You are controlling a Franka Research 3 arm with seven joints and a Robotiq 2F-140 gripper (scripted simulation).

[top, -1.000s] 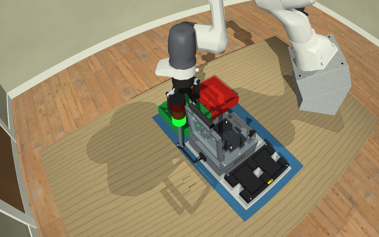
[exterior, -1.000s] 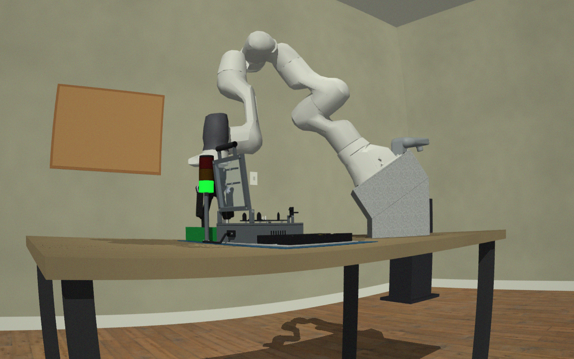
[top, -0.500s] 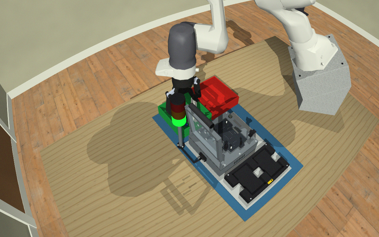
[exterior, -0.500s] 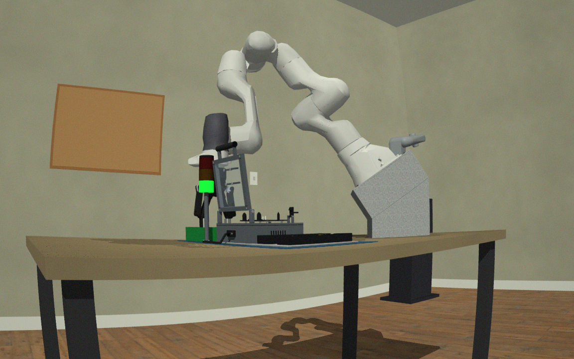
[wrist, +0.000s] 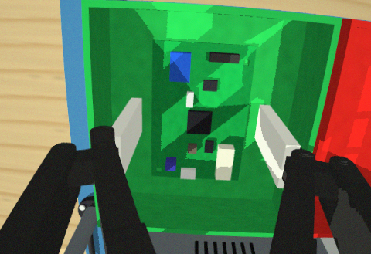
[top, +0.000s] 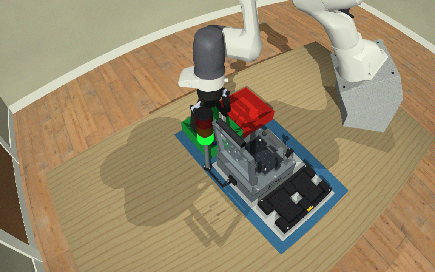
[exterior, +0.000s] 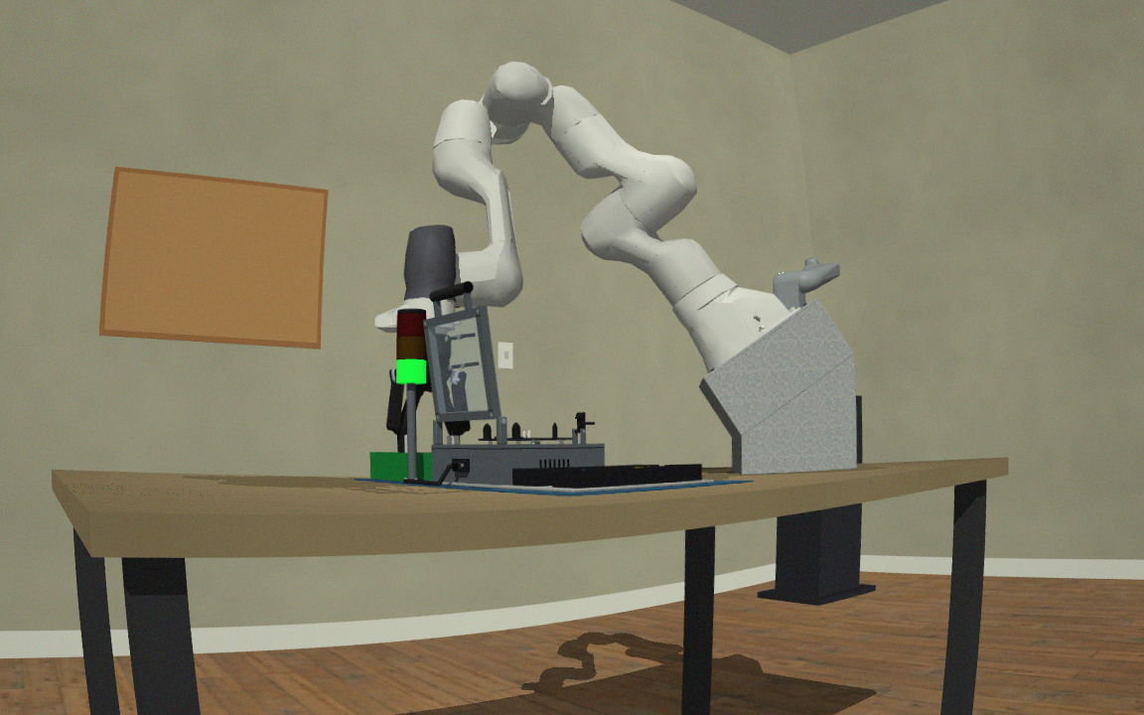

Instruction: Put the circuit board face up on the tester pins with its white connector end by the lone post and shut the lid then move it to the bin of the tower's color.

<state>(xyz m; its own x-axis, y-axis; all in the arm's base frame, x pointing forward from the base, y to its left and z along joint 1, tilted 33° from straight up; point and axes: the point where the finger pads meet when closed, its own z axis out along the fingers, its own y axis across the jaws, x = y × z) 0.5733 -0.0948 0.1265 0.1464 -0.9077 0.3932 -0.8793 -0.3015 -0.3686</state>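
Now: the green bin 2 cm below my hand. Also, from my hand: red bin 15 cm behind, 2 cm to the right, 2 cm below; green circuit board 3 cm below; tester plate 7 cm behind, 20 cm to the left, 4 cm above.
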